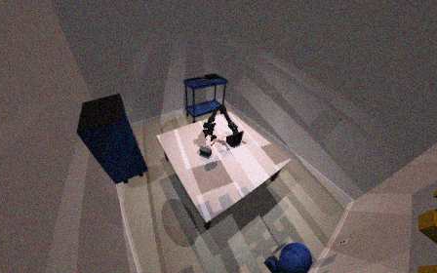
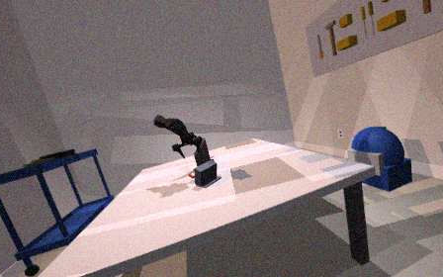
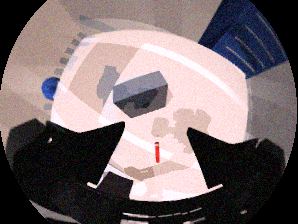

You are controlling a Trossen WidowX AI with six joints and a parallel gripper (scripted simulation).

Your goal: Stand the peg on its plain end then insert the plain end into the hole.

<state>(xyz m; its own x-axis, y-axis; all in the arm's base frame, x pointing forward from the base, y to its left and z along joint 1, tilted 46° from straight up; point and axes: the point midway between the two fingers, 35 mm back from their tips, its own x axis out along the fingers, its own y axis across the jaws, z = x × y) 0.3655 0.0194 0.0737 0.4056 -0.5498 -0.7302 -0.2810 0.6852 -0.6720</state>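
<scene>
The red peg lies 9 cm behind my gripper tip, 5 cm to the right of it and 15 cm below it. From my gripper tip the other things lie so: sloped panel 5 cm ahead, 6 cm to the left, 11 cm below.
</scene>
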